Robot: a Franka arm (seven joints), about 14 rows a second.
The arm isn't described. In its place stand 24 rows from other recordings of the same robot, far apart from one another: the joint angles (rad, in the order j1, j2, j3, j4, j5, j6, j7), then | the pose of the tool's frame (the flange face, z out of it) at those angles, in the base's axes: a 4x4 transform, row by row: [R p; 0 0 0 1], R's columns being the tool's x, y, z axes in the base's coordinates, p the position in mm.
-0.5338, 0.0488, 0.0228, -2.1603, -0.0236, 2.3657, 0.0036 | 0.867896 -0.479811 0.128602 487.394; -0.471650 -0.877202 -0.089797 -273.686; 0.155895 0.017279 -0.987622 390.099; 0 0 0 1
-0.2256, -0.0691, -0.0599, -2.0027, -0.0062, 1.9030, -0.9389 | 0.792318 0.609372 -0.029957 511.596; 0.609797 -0.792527 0.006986 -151.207; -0.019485 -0.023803 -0.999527 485.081; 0 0 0 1
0.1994, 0.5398, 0.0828, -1.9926, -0.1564, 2.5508, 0.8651 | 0.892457 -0.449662 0.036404 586.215; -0.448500 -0.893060 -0.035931 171.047; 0.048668 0.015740 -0.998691 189.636; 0 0 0 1
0.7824, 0.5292, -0.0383, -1.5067, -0.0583, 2.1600, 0.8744 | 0.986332 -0.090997 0.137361 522.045; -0.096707 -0.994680 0.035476 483.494; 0.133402 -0.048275 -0.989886 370.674; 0 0 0 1
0.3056, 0.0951, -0.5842, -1.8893, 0.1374, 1.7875, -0.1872 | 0.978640 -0.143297 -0.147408 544.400; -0.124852 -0.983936 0.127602 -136.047; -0.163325 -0.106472 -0.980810 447.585; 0 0 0 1
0.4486, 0.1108, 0.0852, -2.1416, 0.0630, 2.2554, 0.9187 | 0.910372 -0.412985 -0.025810 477.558; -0.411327 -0.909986 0.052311 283.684; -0.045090 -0.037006 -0.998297 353.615; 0 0 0 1
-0.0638, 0.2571, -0.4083, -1.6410, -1.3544, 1.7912, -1.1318 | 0.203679 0.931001 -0.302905 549.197; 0.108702 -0.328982 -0.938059 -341.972; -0.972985 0.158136 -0.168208 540.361; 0 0 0 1
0.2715, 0.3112, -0.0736, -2.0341, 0.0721, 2.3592, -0.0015 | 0.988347 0.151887 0.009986 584.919; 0.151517 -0.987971 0.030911 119.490; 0.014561 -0.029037 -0.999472 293.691; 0 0 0 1
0.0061, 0.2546, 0.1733, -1.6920, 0.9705, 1.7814, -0.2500 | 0.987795 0.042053 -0.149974 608.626; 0.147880 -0.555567 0.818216 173.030; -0.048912 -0.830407 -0.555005 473.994; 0 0 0 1
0.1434, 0.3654, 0.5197, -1.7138, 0.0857, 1.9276, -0.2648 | 0.636621 0.734297 -0.235630 513.967; 0.770061 -0.621732 0.143023 372.000; -0.041478 -0.272501 -0.961261 393.524; 0 0 0 1
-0.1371, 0.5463, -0.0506, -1.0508, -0.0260, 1.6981, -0.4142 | 0.968754 0.230945 0.090447 707.778; 0.237453 -0.968927 -0.069257 -126.150; 0.071642 0.088570 -0.993490 535.372; 0 0 0 1
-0.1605, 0.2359, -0.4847, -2.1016, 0.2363, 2.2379, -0.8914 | 0.994906 0.100785 -0.002133 459.013; 0.100525 -0.990307 0.095845 -331.272; 0.007548 -0.095572 -0.995394 313.605; 0 0 0 1
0.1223, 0.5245, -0.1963, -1.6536, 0.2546, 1.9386, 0.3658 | 0.829091 -0.520145 -0.205079 653.655; -0.498200 -0.853761 0.151289 -17.980; -0.253781 -0.023262 -0.966982 294.773; 0 0 0 1
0.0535, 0.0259, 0.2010, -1.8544, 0.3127, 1.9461, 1.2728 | 0.432369 -0.901687 0.004135 553.720; -0.860158 -0.411070 0.301910 164.447; -0.270529 -0.134094 -0.953327 510.908; 0 0 0 1
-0.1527, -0.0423, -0.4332, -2.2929, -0.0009, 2.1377, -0.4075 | 0.980051 -0.178302 -0.087799 412.316; -0.171633 -0.982031 0.078467 -273.978; -0.100212 -0.061832 -0.993043 356.799; 0 0 0 1
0.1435, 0.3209, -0.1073, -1.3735, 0.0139, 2.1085, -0.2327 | 0.879879 0.249561 0.404392 691.420; 0.273776 -0.961791 -0.002135 37.809; 0.388408 0.112592 -0.914583 579.861; 0 0 0 1
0.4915, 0.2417, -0.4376, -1.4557, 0.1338, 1.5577, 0.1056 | 0.991517 -0.053676 -0.118374 611.157; -0.051035 -0.998378 0.025226 76.267; -0.119536 -0.018970 -0.992649 547.174; 0 0 0 1
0.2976, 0.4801, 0.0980, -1.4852, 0.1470, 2.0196, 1.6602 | 0.230560 -0.973000 -0.010659 646.053; -0.955589 -0.228473 0.186142 267.226; -0.183551 -0.032732 -0.982465 403.947; 0 0 0 1
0.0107, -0.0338, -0.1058, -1.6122, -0.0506, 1.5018, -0.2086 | 0.990288 0.113132 -0.080808 532.942; 0.110240 -0.993123 -0.039414 -57.557; -0.084712 0.030122 -0.995950 617.786; 0 0 0 1
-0.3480, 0.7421, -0.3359, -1.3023, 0.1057, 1.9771, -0.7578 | 0.988284 0.113631 -0.101894 608.571; 0.105238 -0.990869 -0.084285 -412.612; -0.110541 0.072574 -0.991218 315.967; 0 0 0 1
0.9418, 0.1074, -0.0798, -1.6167, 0.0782, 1.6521, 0.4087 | 0.898289 0.428118 -0.098955 375.261; 0.429414 -0.903064 -0.008898 452.839; -0.093173 -0.034500 -0.995052 548.602; 0 0 0 1
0.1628, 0.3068, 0.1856, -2.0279, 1.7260, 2.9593, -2.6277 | 0.046973 0.783930 0.619070 576.932; 0.799278 -0.401217 0.447415 134.846; 0.599123 0.473792 -0.645424 311.201; 0 0 0 1
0.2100, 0.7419, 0.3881, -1.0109, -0.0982, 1.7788, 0.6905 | 0.983489 -0.179775 -0.020767 678.610; -0.173588 -0.969578 0.172588 330.643; -0.051163 -0.166133 -0.984775 440.603; 0 0 0 1
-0.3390, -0.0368, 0.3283, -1.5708, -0.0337, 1.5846, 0.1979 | 0.976903 -0.208202 0.048098 545.403; -0.206052 -0.977456 -0.046058 -5.812; 0.056603 0.035083 -0.997780 644.990; 0 0 0 1
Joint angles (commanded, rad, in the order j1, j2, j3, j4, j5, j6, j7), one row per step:
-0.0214 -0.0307 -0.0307 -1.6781 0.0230 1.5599 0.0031
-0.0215 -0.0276 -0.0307 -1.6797 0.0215 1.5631 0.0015
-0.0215 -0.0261 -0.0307 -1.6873 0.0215 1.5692 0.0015
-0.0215 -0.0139 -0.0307 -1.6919 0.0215 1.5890 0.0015
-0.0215 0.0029 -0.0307 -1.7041 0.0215 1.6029 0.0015
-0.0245 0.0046 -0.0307 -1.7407 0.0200 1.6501 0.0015
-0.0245 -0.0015 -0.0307 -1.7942 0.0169 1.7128 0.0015
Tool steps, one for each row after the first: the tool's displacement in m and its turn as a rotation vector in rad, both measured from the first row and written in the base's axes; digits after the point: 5 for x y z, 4 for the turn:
0.00105 -0.00025 -0.00218 -0.0014 0.0015 0.0015
0.00163 -0.00028 -0.00607 -0.0013 0.0045 0.0014
0.00658 -0.00048 -0.01332 -0.0018 0.0016 0.0010
0.01118 -0.00063 -0.02718 -0.0016 0.0167 0.0007
0.01349 -0.00265 -0.04166 -0.0037 0.0079 -0.0031
0.01354 -0.00310 -0.05858 -0.0076 -0.0072 -0.0036

